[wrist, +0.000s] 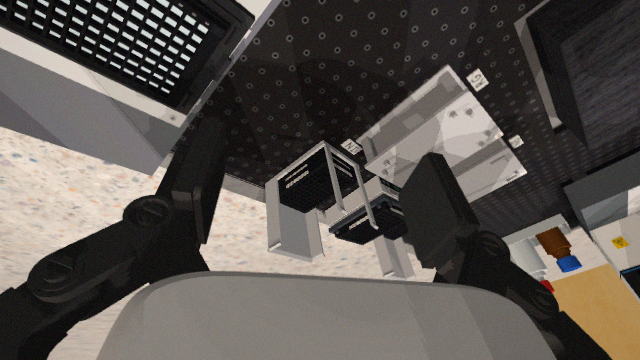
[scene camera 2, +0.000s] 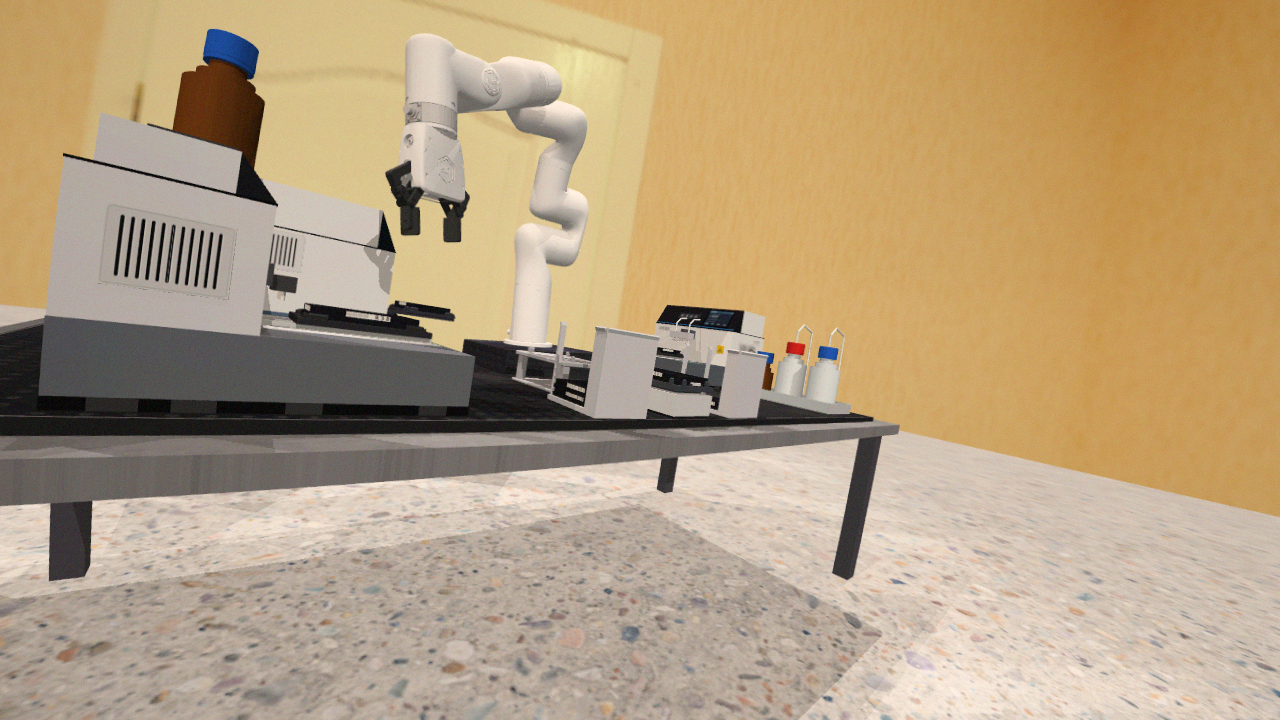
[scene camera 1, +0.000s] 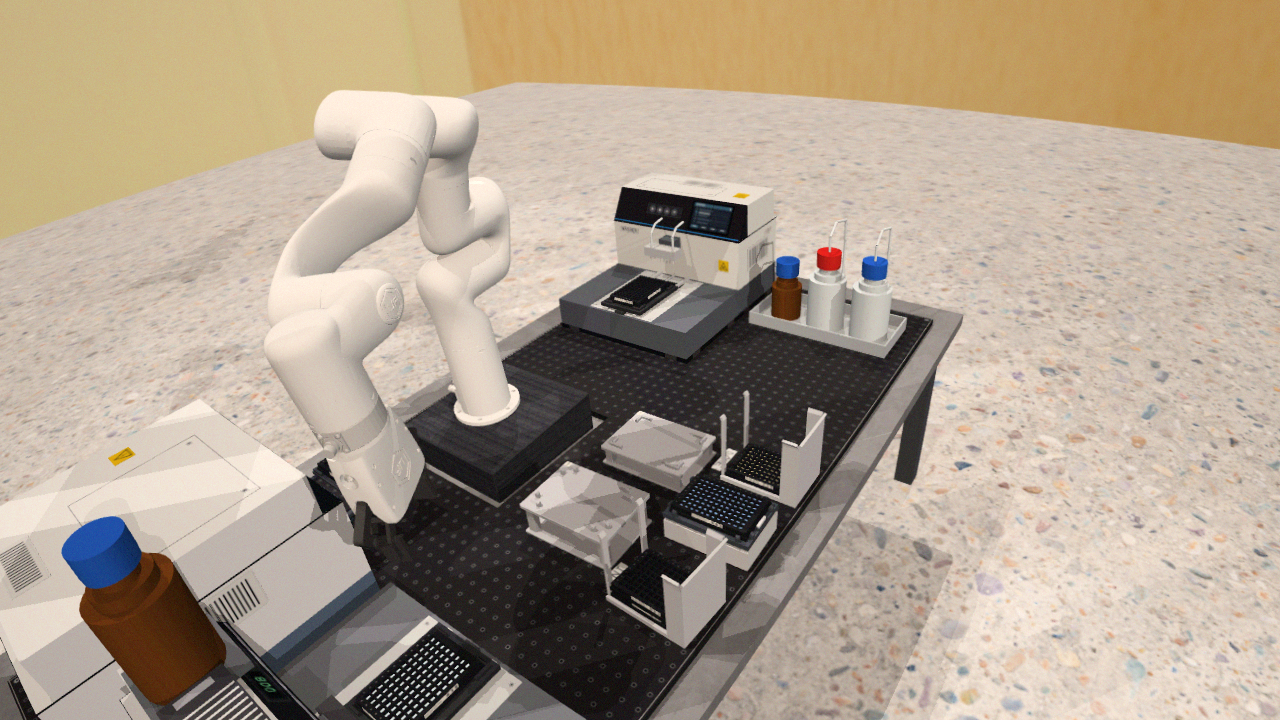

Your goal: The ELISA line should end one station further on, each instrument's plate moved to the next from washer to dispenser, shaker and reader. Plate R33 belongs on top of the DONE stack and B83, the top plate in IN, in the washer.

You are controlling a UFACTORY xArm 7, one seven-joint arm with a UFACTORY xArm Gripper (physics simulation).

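Frame: origin at the arm's base, x ahead, y left, z up, level; centimetres.
Seen in the pictures: gripper, fingertip midpoint: (wrist: 323,160) (scene camera 2: 432,239) (scene camera 1: 414,527); arm's base, origin of the base link: (scene camera 2: 527,345) (scene camera 1: 487,405).
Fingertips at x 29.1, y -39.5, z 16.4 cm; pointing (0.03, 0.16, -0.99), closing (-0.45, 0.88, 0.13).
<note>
Pixels of each thing's top centre, then the offset from my fingertips to it. "pt": a spot on its surface instead.
- blue-welled plate, middle of its top: (scene camera 1: 720,501) (scene camera 2: 667,371) (wrist: 373,228) dy +35.6, dx +21.9, dz -15.4 cm
- white-welled plate, middle of its top: (wrist: 105,20) (scene camera 1: 417,679) (scene camera 2: 362,311) dy -10.3, dx +6.6, dz -12.5 cm
- dark plate, middle of its top: (scene camera 1: 639,288) dy +87.0, dx -24.6, dz -11.9 cm
- dark carrier, middle of its top: (scene camera 2: 422,304) dy +11.2, dx -29.8, dz -10.3 cm
- amber bottle, surface spot: (scene camera 1: 147,617) pt dy -27.6, dx -0.9, dz +11.7 cm
- bottle tray, surface spot: (scene camera 1: 881,342) pt dy +103.2, dx +27.9, dz -21.8 cm
My gripper (scene camera 1: 376,530) (scene camera 2: 431,234) (wrist: 323,160) is open and empty, high above the table between the front-left instruments and the arm base. Dark plates (scene camera 1: 646,586) (wrist: 312,187) are stacked in the front rack by the IN label. A blue-welled plate (scene camera 1: 723,504) (wrist: 364,226) sits on the small middle station. A plate (scene camera 1: 756,467) sits in the farther rack. A white-welled plate (scene camera 1: 420,673) (scene camera 2: 353,315) (wrist: 125,40) lies on the front-left instrument's carrier. A dark plate (scene camera 1: 640,292) lies on the far instrument. A dark carrier (scene camera 2: 425,310) extends from the rear-left instrument. Plate names are unreadable.
An amber bottle (scene camera 1: 147,617) (scene camera 2: 219,111) stands on the front-left instrument. Two clear-grey stands (scene camera 1: 586,501) (scene camera 1: 659,443) are beside the racks. The far instrument (scene camera 1: 693,210) adjoins a bottle tray (scene camera 1: 881,342). The black arm base (scene camera 1: 501,447) stands behind the stands.
</note>
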